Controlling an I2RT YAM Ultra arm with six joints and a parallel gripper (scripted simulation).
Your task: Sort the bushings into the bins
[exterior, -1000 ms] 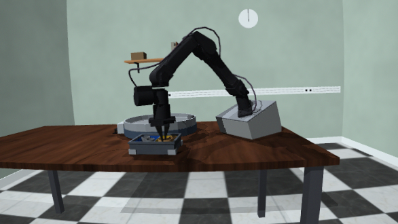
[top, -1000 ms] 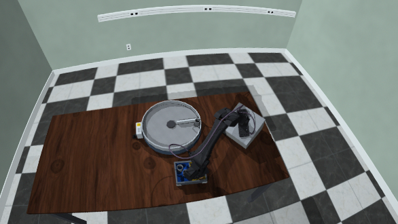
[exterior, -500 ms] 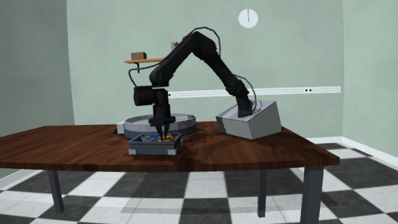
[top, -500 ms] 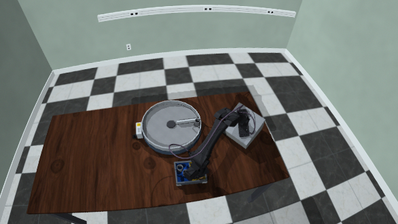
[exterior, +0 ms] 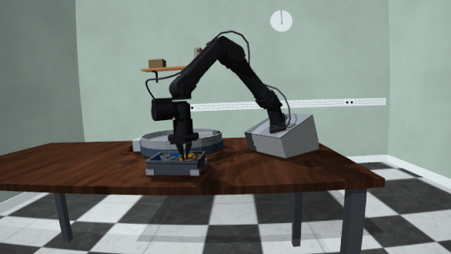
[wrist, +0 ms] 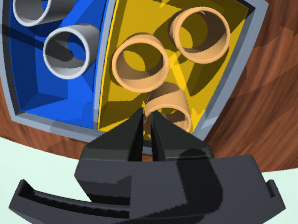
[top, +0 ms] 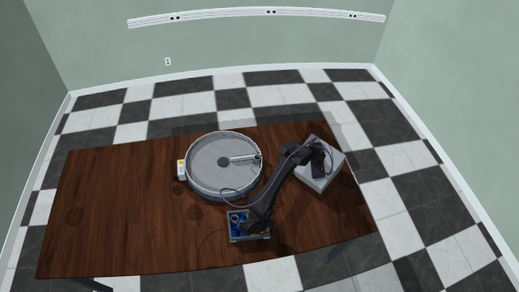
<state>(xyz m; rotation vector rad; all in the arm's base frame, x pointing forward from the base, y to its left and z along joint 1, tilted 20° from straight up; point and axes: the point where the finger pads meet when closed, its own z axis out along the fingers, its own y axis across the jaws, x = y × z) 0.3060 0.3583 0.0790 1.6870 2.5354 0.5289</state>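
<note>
The yellow bin is 1 cm ahead of my hand, 4 cm to the right of it and 3 cm below it. The rest, counted from my hand: grey turntable 20 cm ahead, 38 cm to the right, 1 cm above; bin tray 5 cm ahead, 3 cm to the right, 2 cm below; blue bin 9 cm ahead, 3 cm to the right, 3 cm below.
</note>
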